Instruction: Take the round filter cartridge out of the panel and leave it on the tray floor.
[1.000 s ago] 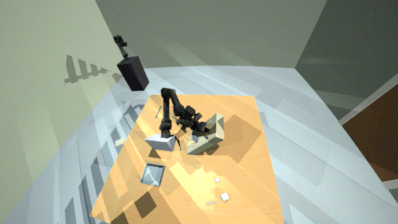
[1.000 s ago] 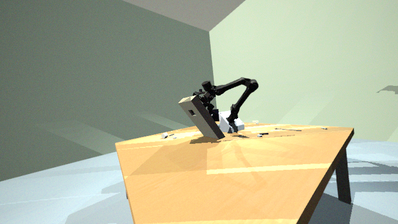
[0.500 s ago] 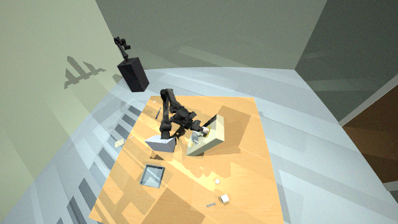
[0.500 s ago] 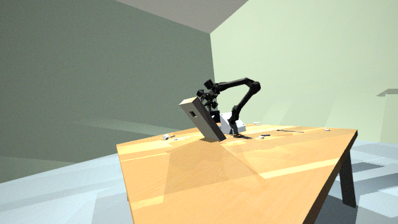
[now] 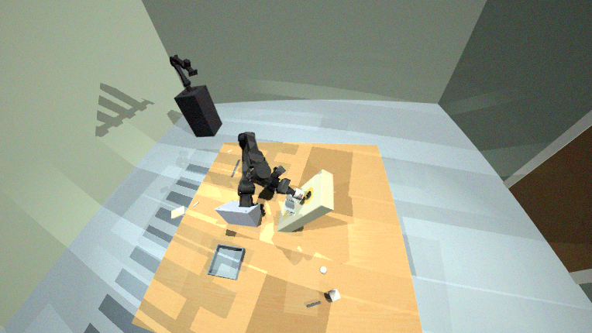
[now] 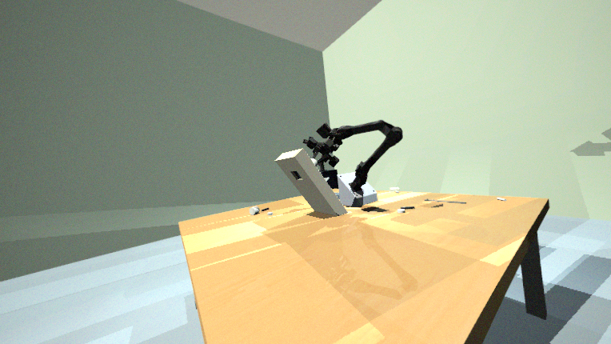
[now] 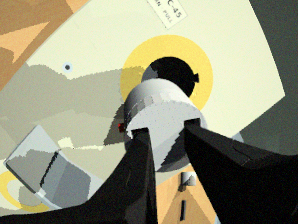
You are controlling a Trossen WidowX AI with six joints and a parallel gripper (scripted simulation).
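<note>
Now: the white round cartridge 1 cm ahead of my gripper tip and 1 cm below it. Also, from my gripper tip: cream service panel 3 cm ahead, 10 cm below; then grey square tray 35 cm behind, 27 cm to the right, 25 cm below.
</note>
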